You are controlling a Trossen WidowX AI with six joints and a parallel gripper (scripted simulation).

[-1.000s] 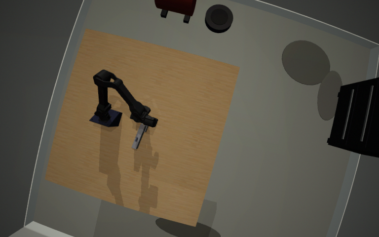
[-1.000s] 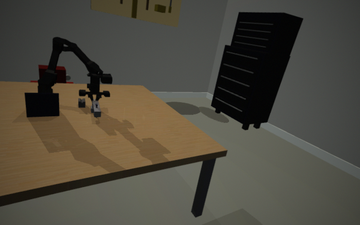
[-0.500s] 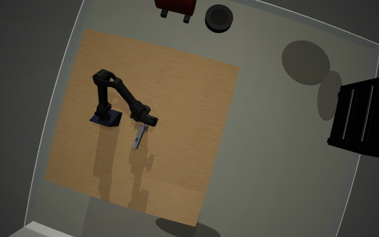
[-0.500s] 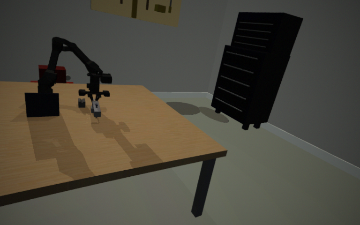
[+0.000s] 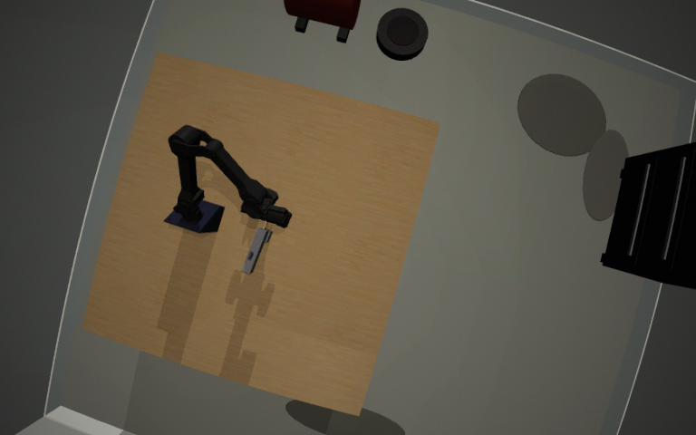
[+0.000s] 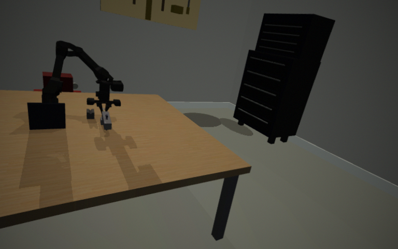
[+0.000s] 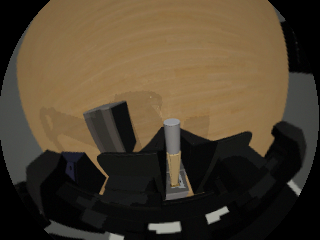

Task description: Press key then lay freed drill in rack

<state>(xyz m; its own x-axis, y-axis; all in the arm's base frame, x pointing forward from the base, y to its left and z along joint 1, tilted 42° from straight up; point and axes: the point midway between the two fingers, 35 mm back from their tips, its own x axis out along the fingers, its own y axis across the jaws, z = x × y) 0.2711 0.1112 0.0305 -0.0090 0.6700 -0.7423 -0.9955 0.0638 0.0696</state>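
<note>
Right now my gripper tip is 4 cm to the left of the drill and 3 cm below it. From my gripper tip the other things lie so: dark key: 18 cm to the right, 4 cm above, 2 cm behind; grey holder block: 16 cm to the right, 3 cm above, 1 cm behind; rack: 7 cm behind, 1 cm to the left.
</note>
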